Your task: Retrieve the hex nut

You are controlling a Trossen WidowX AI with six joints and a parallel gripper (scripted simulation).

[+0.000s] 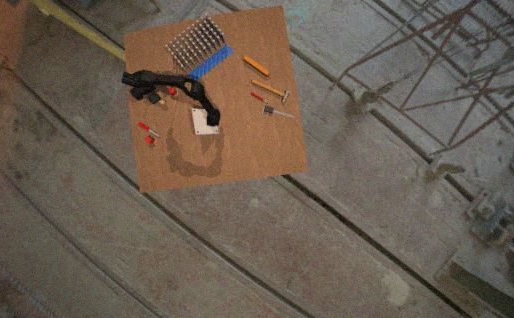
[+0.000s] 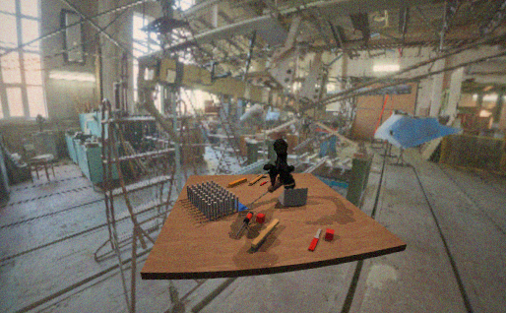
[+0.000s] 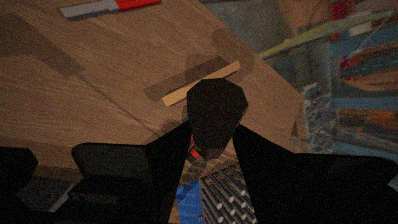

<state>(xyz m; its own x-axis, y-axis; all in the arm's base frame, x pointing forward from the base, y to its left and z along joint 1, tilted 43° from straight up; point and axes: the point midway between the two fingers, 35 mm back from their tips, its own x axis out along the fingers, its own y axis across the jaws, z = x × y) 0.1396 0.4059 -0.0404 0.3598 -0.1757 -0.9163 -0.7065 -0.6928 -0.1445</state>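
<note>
My gripper tip is now 60 mm short of the thin hook tool, 40 mm to the left of it and 70 mm above it. From my gripper tip the other things lie so: blue taped strip: 280 mm ahead, 340 mm to the right, 240 mm below; then orange bar: 230 mm ahead, 680 mm to the right, 220 mm below.
</note>
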